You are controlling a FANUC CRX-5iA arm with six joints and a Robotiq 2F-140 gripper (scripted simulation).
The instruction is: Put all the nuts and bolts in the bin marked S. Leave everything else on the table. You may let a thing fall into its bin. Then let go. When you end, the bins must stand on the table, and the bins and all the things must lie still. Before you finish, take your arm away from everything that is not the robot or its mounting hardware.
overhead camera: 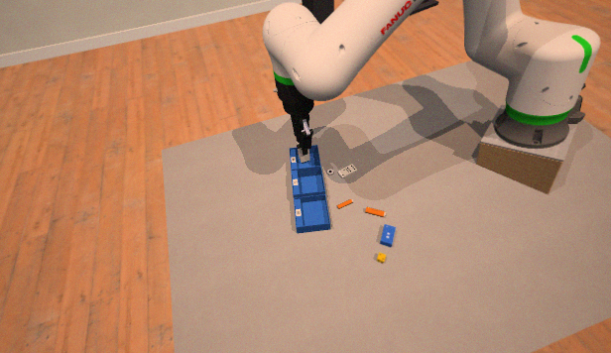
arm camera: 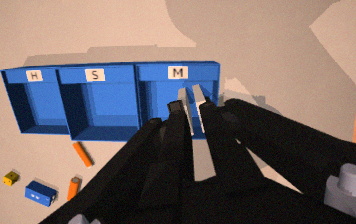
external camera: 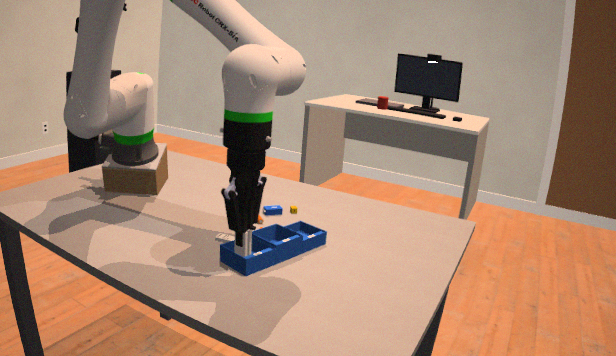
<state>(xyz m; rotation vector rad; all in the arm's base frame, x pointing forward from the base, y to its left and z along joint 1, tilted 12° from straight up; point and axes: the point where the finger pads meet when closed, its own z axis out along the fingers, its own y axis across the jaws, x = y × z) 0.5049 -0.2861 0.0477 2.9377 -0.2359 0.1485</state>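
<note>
Now: the blue bin 90 mm to the left of my hand, 40 mm ahead of it and 30 mm below it. The rest, counted from my hand: orange stick: 180 mm to the left, 40 mm below, 20 mm behind; white domino: 100 mm to the left, 80 mm behind, 40 mm below; grey nut: 80 mm to the left, 50 mm below, 40 mm behind.
</note>
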